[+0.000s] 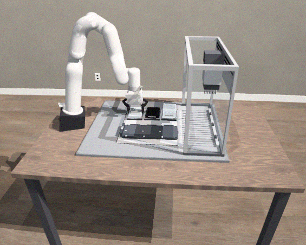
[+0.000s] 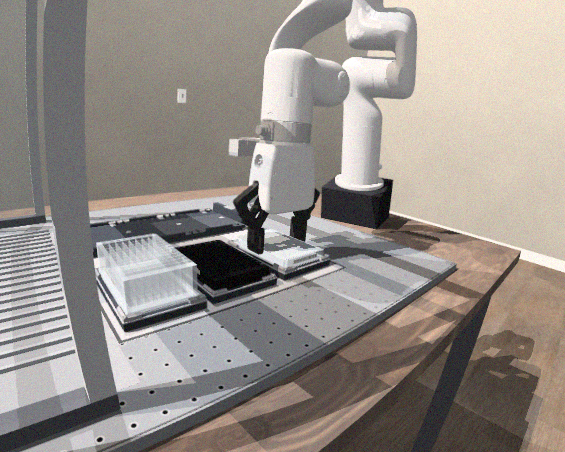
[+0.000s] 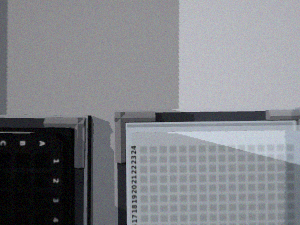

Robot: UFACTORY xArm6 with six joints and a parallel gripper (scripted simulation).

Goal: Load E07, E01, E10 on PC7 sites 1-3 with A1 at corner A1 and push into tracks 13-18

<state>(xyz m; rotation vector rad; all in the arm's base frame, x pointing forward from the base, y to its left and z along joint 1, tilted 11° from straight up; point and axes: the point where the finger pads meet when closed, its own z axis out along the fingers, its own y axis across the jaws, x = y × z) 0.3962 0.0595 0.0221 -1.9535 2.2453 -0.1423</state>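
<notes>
Right now the 384-well plate E10 is 10 mm below my hand. The rest, counted from my hand: nest S1 (20 mm below); black 96-well plate E01 (110 mm ahead, 10 mm to the right, 10 mm below); corner mark (60 mm ahead, 70 mm to the right, 20 mm below).
</notes>
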